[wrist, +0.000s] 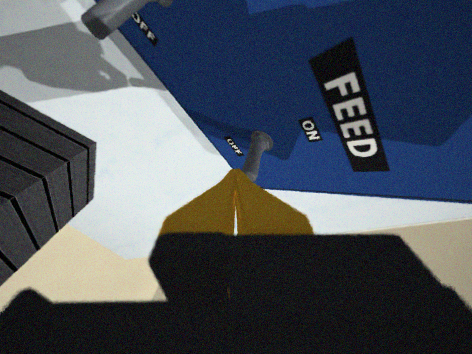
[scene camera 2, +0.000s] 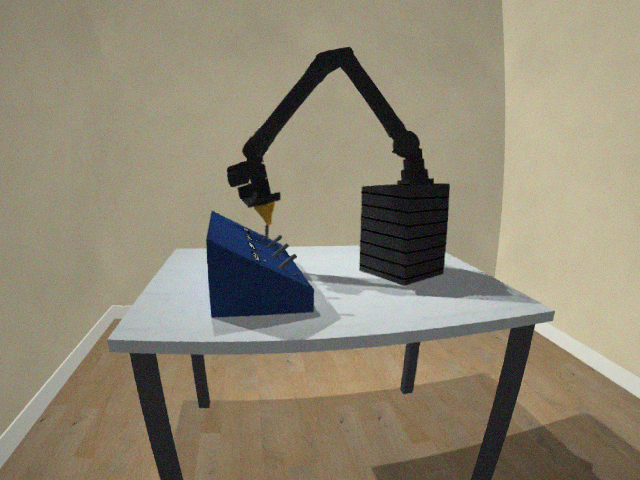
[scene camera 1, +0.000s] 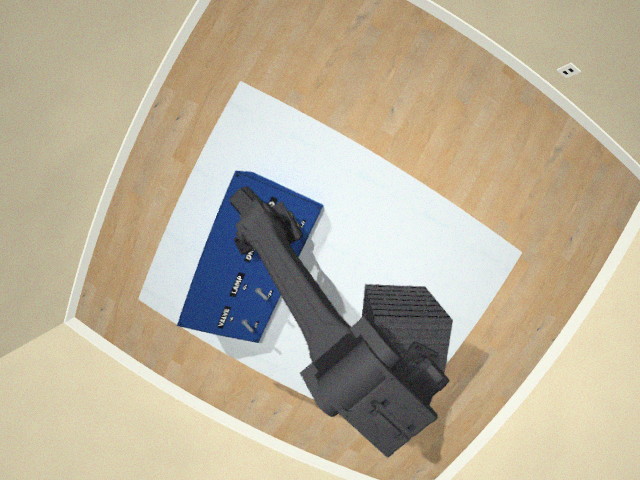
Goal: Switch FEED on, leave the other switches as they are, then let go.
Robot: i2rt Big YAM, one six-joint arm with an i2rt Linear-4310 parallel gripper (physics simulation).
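Frame: origin at the arm's base, x right, y ahead, z up, level; centimetres.
Where they show: gripper, fingertip midpoint: (wrist: 235,176) (scene camera 2: 269,225) (scene camera 1: 292,225); arm's base, origin of the base link: (scene camera 2: 415,184) (scene camera 1: 414,365).
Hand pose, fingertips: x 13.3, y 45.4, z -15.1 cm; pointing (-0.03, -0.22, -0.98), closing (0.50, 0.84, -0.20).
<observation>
Each offset is from my fingertips to the top centre of the thing. "*": to the spot under its first point. Level surfaces: height alone.
The blue switch panel (scene camera 1: 206,279) (scene camera 2: 242,289) (wrist: 425,90) slopes down toward the arm's base. The FEED lever @[dx +0.5, dy +0.8, dz +0.0 cm] (scene camera 2: 266,230) (wrist: 256,155) stands nearly upright in scene camera 2, swung away from the OFF side compared with the other levers; I cannot tell whether it is at its end stop. My gripper (scene camera 2: 268,224) (wrist: 235,176) is shut and empty, its yellow tips right at the lever's free end, apparently touching it. The DRIVE lever @[dx -11.3, dy -1.4, dz -1.2 cm] (wrist: 112,17), LAMP lever @[dx -23.3, dy -2.4, dz -1.2 cm] (scene camera 1: 262,293) and VALVE lever @[dx -35.3, dy -3.3, dz -1.2 cm] (scene camera 1: 248,325) lean toward OFF. The arm hides the FEED lever in scene camera 1.
The FEED label @[dx +0.0, dy +7.7, dz -1.0 cm] (wrist: 350,112), ON mark @[* dx +0.2, dy +5.4, dz -2.7 cm] (wrist: 310,130) and OFF mark @[* dx +0.7, dy -2.1, dz -6.6 cm] (wrist: 234,146) show in the wrist view. The dark ribbed pedestal (scene camera 1: 413,310) (scene camera 2: 403,232) (wrist: 55,170) bears the arm on the white table @[dz -14.3 cm] (scene camera 1: 361,206) (scene camera 2: 330,333).
</observation>
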